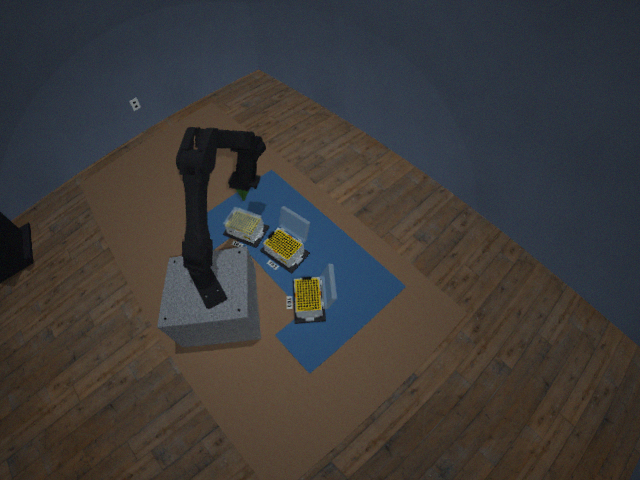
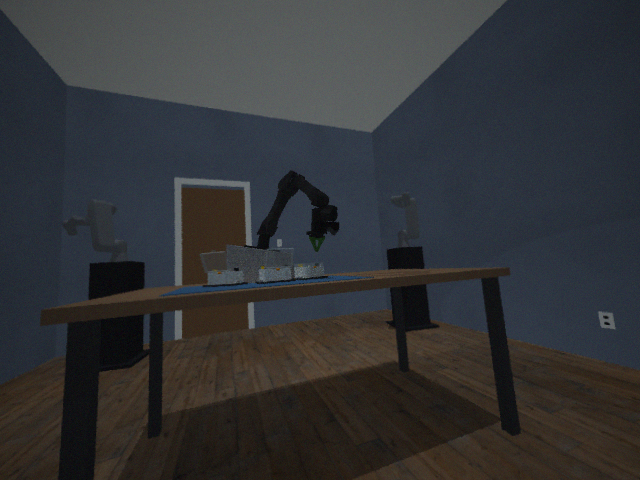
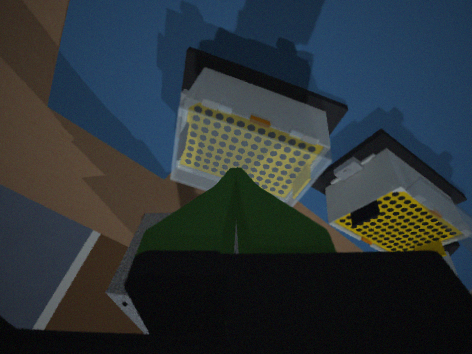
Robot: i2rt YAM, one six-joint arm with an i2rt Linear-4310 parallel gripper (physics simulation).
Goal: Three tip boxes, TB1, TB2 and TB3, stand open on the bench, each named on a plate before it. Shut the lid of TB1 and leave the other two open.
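Pixels of known places: gripper, fingertip midpoint: (image 1: 243, 199) (image 2: 316, 251) (image 3: 236, 177); arm's base, link origin: (image 1: 206, 282) (image 2: 262, 249).
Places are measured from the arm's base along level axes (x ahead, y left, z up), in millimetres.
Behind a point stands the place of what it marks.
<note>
TB1 (image 1: 245, 225) @[z -96, x 218, y 193 mm] (image 2: 309, 270) @[z -132, x 275, y 218 mm] (image 3: 260, 100) @[z -143, x 254, y 252 mm] has its clear lid (image 3: 225, 150) @[z -96, x 225, y 251 mm] down over the yellow tips, which look pale through it; whether it is fully seated I cannot tell. TB2 (image 1: 284, 246) (image 2: 275, 274) @[z -139, x 342, y 56 mm] (image 3: 350, 200) @[z -127, x 269, y 109 mm] stands beside it with its lid (image 1: 294, 223) @[z -74, x 365, y 80 mm] upright. TB3 (image 1: 308, 295) (image 2: 225, 277) also has its lid (image 1: 331, 284) @[z -28, x 326, y -208 mm] upright. Name plates lie before TB1 (image 1: 237, 243) @[z -172, x 165, y 193 mm], TB2 (image 1: 272, 265) @[z -172, x 231, y 33 mm] and TB3 (image 1: 288, 302) @[z -172, x 205, y -125 mm]. My gripper (image 1: 244, 199) @[z -43, x 258, y 261 mm] (image 2: 316, 250) @[z -43, x 258, y 261 mm] (image 3: 236, 177) @[z -43, x 258, y 261 mm] is shut, with its green fingertips together and empty, above TB1 and apart from it.
The boxes stand on a blue mat (image 1: 356, 289) @[z -174, x 425, y -215 mm] on the wooden table (image 2: 439, 273) @[z -177, x 504, y 742 mm]. The grey speckled arm base (image 1: 206, 320) @[z 29, x -50, y -129 mm] (image 3: 120, 285) @[z -42, x -60, y 172 mm] stands on the name-plate side of the boxes. TB2 is close beside TB1.
</note>
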